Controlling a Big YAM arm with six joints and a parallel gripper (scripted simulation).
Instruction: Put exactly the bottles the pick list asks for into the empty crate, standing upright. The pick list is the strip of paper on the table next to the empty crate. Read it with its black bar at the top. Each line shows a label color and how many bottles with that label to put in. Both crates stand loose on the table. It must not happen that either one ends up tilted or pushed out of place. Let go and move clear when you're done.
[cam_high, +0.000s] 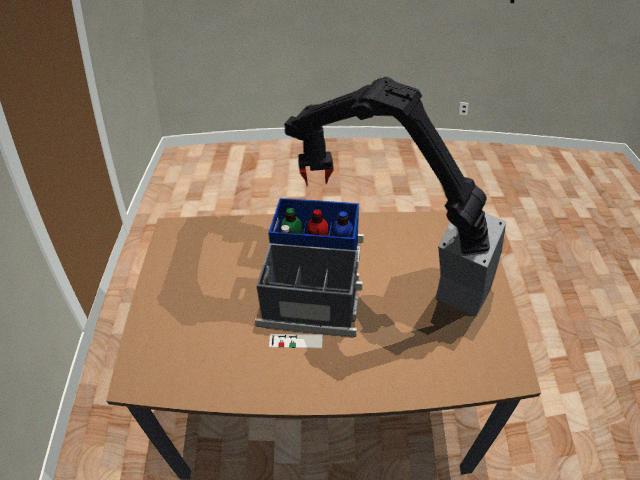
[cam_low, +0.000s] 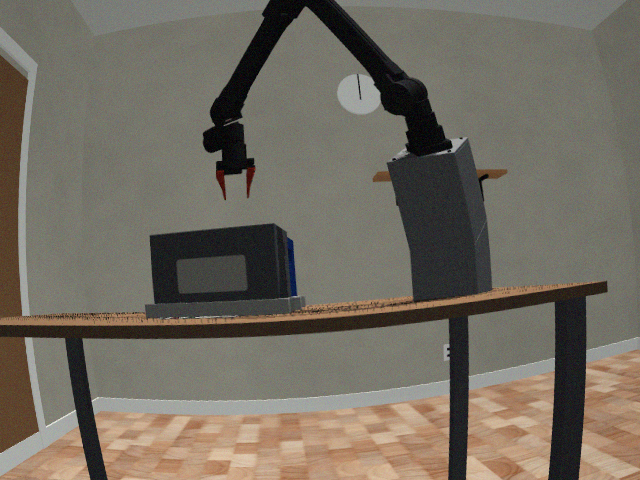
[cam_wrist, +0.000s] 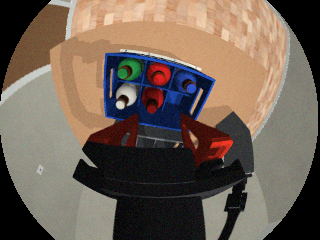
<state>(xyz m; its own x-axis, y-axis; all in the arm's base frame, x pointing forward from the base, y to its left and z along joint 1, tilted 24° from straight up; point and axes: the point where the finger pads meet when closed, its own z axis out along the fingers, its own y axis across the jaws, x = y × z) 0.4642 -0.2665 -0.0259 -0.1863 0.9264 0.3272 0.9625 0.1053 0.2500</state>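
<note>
Right now the red-labelled bottle is 21 cm below my hand, 7 cm to the left of it and 1 cm ahead of it. Round my hand: blue-labelled bottle: 21 cm below, 8 cm behind, 1 cm to the right; then grey crate: 26 cm to the left, 21 cm below; then green-labelled bottle: 21 cm below, 9 cm ahead, 2 cm to the right.
</note>
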